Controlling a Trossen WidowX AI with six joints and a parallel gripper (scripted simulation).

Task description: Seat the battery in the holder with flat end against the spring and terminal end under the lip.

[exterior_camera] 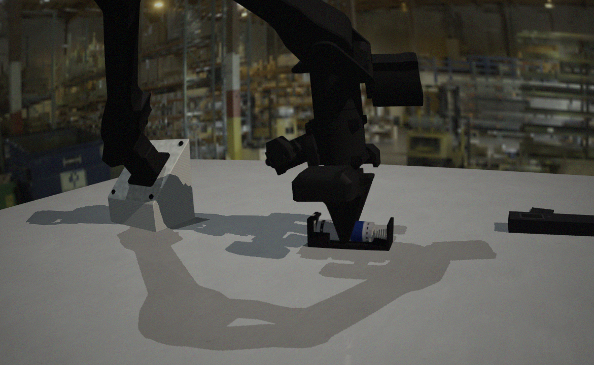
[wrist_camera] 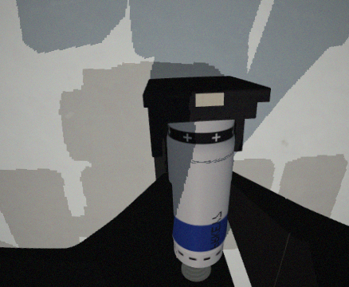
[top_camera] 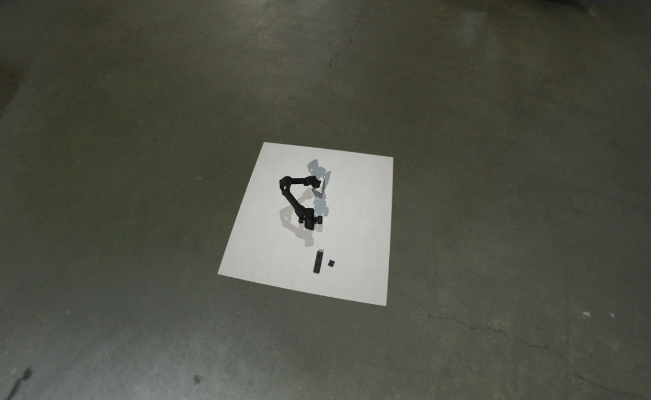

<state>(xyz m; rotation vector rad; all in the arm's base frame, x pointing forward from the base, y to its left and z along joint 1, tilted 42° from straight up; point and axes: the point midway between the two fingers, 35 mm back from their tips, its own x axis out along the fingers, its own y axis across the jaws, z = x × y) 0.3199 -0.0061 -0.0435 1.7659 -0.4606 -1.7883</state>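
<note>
Now: the battery 10 mm above my gripper tip. Also, from my gripper tip: long black block (290 mm ahead, 120 mm to the left, 10 mm above); small black square (280 mm ahead, 220 mm to the left, 10 mm below).
</note>
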